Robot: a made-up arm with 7 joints.
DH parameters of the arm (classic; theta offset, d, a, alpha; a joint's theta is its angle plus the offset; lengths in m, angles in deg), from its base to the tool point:
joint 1: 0 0.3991 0 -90
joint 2: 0 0 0 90
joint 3: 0 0.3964 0.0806 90
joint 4: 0 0 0.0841 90
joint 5: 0 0.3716 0 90
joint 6: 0 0 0.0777 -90
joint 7: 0 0.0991 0 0
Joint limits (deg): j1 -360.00..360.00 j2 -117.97..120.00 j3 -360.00..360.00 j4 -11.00..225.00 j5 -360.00..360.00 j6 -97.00..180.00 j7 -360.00..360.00
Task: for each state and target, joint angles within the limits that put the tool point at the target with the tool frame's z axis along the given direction. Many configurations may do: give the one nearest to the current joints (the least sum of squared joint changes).
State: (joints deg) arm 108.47 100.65 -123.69 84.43 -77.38 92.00 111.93
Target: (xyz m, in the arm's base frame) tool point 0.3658 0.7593 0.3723 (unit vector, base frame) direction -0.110 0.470 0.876
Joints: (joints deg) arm 91.47 110.81 -113.45 120.77 -87.41 70.92 111.93
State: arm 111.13 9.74 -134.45 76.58 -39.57 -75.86 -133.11
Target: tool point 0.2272 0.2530 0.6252 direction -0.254 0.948 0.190
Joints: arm 139.44 8.20 -110.69 32.81 -68.04 -97.00 -133.11
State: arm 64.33 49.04 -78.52 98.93 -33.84 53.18 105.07
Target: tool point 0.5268 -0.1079 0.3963 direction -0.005 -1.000 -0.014
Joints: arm 59.44 56.85 -78.91 50.60 -60.79 38.97 105.07
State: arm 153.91 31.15 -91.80 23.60 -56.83 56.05 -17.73
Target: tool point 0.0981 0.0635 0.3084 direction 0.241 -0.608 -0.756
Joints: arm 151.79 23.00 -117.23 -9.27 -65.83 21.85 -17.73
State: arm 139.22 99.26 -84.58 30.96 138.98 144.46 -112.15
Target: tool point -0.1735 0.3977 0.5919 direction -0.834 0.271 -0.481
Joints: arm 166.69 97.90 -133.38 34.95 140.64 150.92 -112.15
